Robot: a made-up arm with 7 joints.
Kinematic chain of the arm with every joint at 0, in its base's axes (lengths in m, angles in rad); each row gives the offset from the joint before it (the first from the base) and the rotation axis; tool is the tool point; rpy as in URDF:
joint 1: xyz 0 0 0.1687 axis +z
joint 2: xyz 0 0 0 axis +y
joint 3: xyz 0 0 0.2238 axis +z
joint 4: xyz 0.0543 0 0 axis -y
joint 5: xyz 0.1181 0 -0.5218 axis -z
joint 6: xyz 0 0 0 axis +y
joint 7: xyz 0.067 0 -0.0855 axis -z
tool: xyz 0 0 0 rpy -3.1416 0 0
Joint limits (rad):
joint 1: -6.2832..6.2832
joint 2: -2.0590..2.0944
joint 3: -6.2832..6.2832
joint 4: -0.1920..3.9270
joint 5: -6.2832..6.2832
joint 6: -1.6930..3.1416
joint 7: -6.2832..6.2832
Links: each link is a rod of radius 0.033 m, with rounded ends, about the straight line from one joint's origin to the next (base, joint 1, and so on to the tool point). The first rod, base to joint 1, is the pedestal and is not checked.
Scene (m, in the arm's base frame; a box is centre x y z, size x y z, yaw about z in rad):
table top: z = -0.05
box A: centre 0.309 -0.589 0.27 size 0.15 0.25 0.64 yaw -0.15
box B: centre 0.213 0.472 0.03 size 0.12 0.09 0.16 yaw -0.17
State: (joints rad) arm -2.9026 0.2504 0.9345 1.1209 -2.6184 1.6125 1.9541
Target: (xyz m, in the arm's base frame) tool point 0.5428 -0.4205 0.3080
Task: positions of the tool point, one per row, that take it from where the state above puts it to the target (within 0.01 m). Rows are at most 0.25 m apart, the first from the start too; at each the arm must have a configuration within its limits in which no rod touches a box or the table.
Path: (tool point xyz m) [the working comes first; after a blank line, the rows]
Joints at the target: -2.0898 0.2192 1.5214 1.1728 -2.7048 1.3663 1.9541
Straight joint move there: touches box A.

1: -0.1947 -0.6556 0.4027
2: -0.0425 -0.6222 0.5873
3: 0.0902 -0.5072 0.7369
4: 0.1672 -0.3381 0.8405
5: 0.1714 -0.1542 0.8952
6: 0.1072 0.0050 0.9045
7: 0.2300 -0.1295 0.8927
8: 0.3468 -0.2604 0.8198
9: 0.4452 -0.3660 0.6872
10: 0.5136 -0.4244 0.5084
11: 0.5428 -0.4205 0.3080

